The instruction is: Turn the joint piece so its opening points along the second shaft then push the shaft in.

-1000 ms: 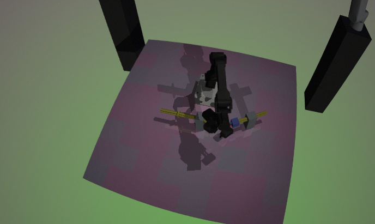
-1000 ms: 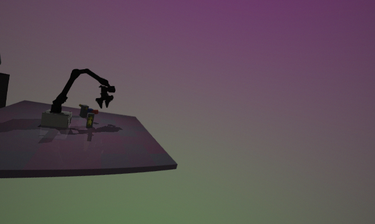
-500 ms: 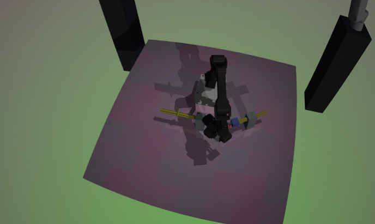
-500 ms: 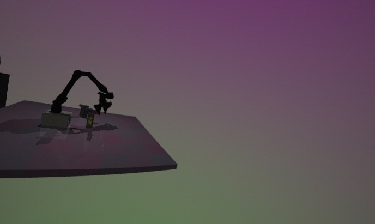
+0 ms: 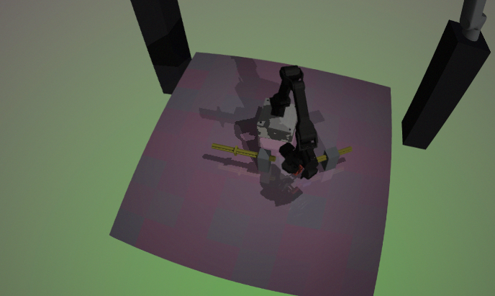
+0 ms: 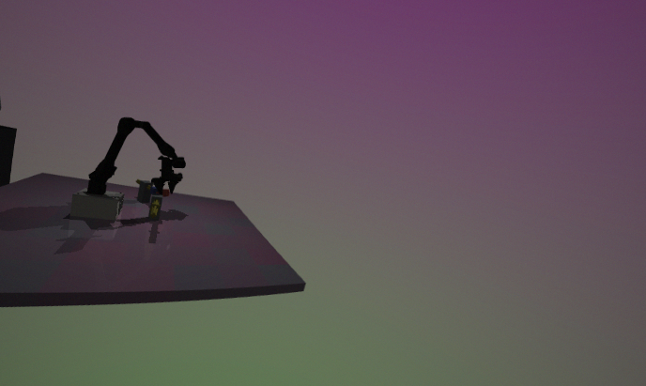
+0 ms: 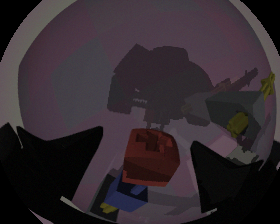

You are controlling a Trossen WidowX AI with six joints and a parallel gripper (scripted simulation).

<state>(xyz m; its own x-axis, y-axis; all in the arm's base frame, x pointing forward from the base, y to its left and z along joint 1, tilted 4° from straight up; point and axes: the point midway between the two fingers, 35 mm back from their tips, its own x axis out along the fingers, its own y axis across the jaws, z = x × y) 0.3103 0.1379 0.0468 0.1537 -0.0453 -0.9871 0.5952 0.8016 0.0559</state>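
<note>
Right now my gripper tip is 2 cm past the joint piece, 1 cm to the right of it and 1 cm below it.
</note>
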